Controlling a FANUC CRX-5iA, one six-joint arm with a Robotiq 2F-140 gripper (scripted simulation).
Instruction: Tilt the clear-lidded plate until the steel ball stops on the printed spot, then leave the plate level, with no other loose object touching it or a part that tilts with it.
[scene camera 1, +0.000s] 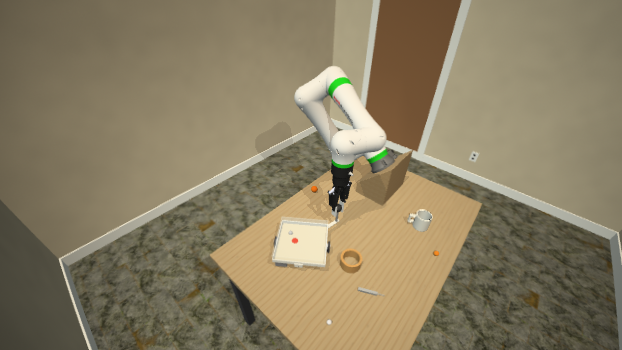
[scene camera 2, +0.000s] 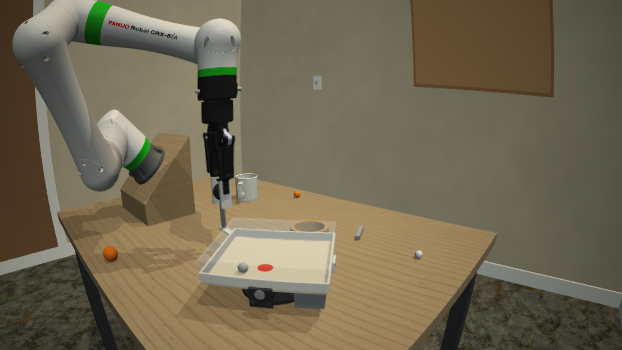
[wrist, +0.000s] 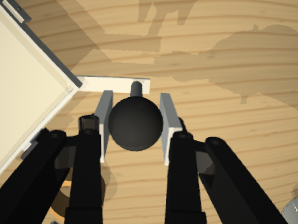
Observation:
In view: my gripper (scene camera 2: 222, 205) and a clear-lidded plate (scene camera 2: 293, 256).
My gripper shows as well in the wrist view (wrist: 136, 106). The clear-lidded plate shows as well in the wrist view (wrist: 43, 84).

